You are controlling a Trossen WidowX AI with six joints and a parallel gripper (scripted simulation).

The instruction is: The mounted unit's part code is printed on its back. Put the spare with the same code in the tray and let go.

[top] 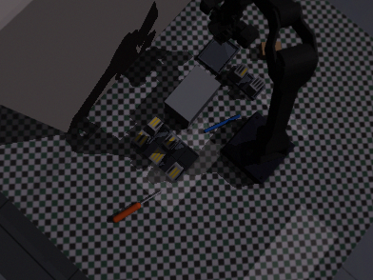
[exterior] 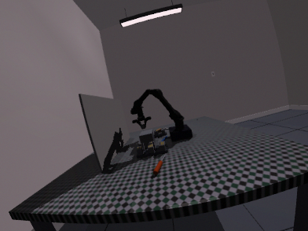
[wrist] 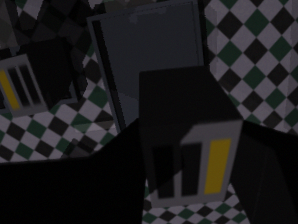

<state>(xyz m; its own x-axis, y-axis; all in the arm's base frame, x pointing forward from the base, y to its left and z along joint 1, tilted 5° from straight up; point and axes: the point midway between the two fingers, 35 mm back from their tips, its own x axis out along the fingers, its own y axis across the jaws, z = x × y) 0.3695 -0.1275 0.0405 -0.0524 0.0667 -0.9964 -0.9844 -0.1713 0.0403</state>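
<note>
The dark grey tray is 1 cm behind my gripper tip and 10 cm below it. Round my gripper tip: brown block 11 cm behind, 15 cm to the right, 9 cm below; mounted unit 10 cm behind, 20 cm to the left, 5 cm below; dark spare block 3 cm above.
</note>
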